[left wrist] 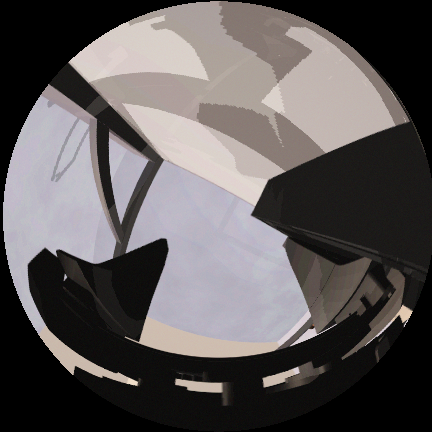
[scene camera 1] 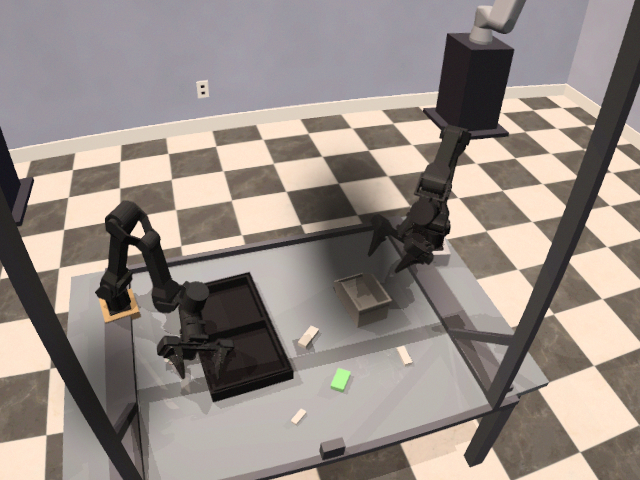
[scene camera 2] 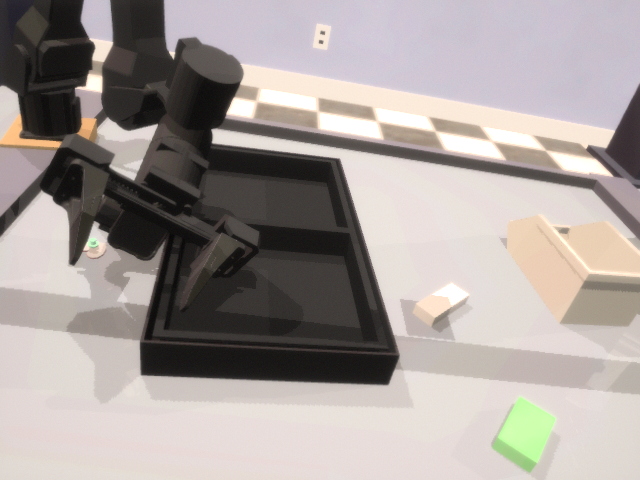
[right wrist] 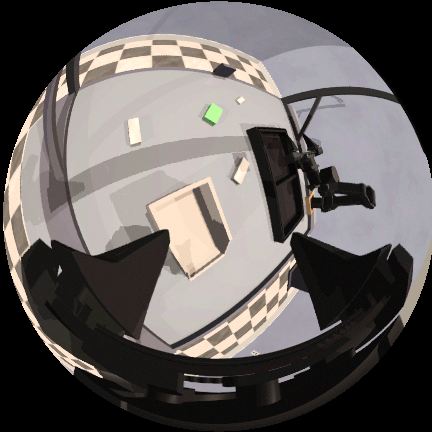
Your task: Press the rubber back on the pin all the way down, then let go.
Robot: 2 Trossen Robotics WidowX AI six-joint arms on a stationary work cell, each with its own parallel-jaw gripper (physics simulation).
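Places are measured from the left arm's base along level axes (x ahead, y left, z up), in metres.
Pixels of known places: left gripper, between the fingertips: [left wrist: 228, 244] [scene camera 1: 201, 378] [scene camera 2: 131, 287] [right wrist: 294, 134]; right gripper, between the fingertips: [scene camera 1: 382, 264] [right wrist: 233, 237]; left arm's base, origin of its link: [scene camera 1: 118, 304] [scene camera 2: 51, 130] [right wrist: 311, 201].
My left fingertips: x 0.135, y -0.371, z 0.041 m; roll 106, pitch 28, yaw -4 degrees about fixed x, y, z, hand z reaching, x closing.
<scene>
Ahead of a thing's pixels: the offset from my left fingertips to its top centre. "pt": to the spot under its first point.
In scene camera 2 the small pin assembly {dx -0.051, dy +0.141, dz -0.056 m} [scene camera 2: 95, 249] sits on the table left of the black tray: a pale pinkish disc with a small green piece on top. How far the rubber back is down is too small to tell. My left gripper [scene camera 1: 199, 376] [scene camera 2: 128, 285] [left wrist: 228, 244] is open and empty above the table; one finger is close to the pin in scene camera 2, the other over the tray's near compartment. The pin does not show clearly in the left wrist view. My right gripper [scene camera 1: 384, 262] [right wrist: 233, 237] is open and empty, high near the bin.
The black two-compartment tray {dx +0.132, dy +0.143, dz -0.028 m} [scene camera 1: 253, 388] [scene camera 2: 263, 362] lies beside the left gripper. A tan bin {pt dx +0.480, dy +0.015, dz -0.029 m} [scene camera 1: 369, 315] [scene camera 2: 599, 302] stands below the right gripper. A green block {dx +0.317, dy -0.116, dz -0.052 m} [scene camera 1: 340, 379] [scene camera 2: 525, 432], a pale block {dx +0.309, dy +0.045, dz -0.052 m} [scene camera 1: 308, 336] [scene camera 2: 440, 304] and other small pale blocks lie on the table.
</scene>
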